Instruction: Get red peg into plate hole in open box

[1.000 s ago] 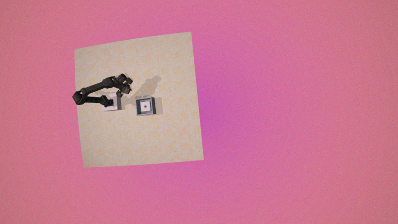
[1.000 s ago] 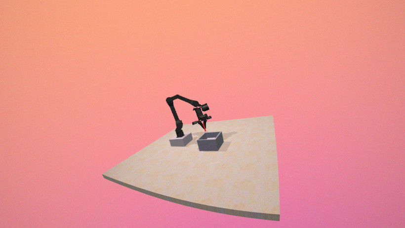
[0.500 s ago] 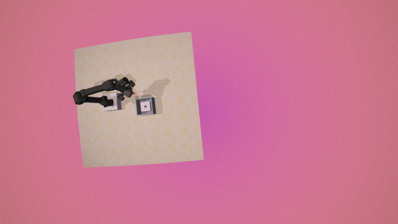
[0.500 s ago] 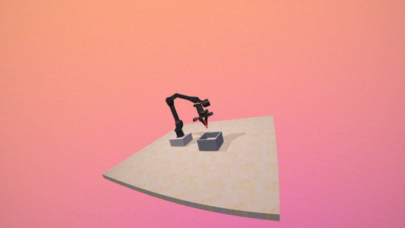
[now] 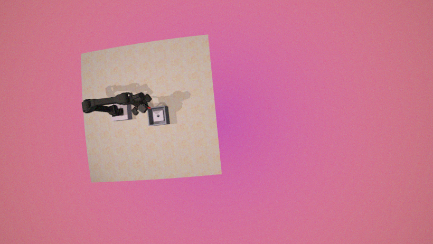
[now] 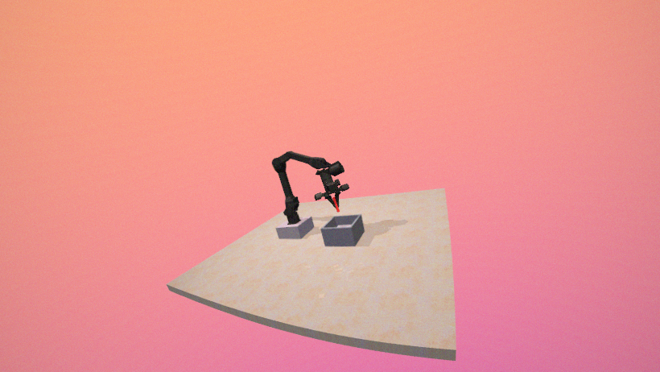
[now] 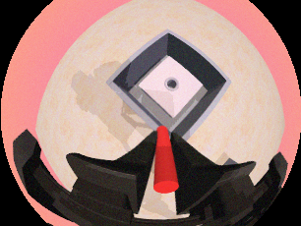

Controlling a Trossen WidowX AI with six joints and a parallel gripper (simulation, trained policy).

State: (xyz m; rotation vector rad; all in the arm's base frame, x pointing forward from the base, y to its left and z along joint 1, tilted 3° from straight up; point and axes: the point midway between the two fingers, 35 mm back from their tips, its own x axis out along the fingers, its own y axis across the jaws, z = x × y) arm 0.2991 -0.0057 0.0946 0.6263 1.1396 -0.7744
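My gripper tip is 4 cm short of the grey box, 7 cm to the left of it and 12 cm above it. Round my gripper tip: red peg: 1 cm behind, 1 cm to the left, 1 cm above.
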